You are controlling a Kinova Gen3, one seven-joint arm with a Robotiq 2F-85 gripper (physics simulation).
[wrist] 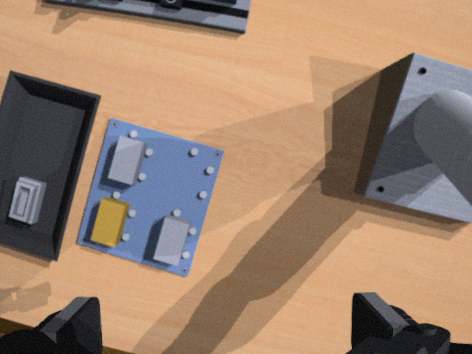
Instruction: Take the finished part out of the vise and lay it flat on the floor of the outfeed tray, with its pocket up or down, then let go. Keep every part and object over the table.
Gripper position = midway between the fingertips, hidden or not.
I see my gripper [226, 324], a yellow block [112, 213] and a blue plate [175, 178].
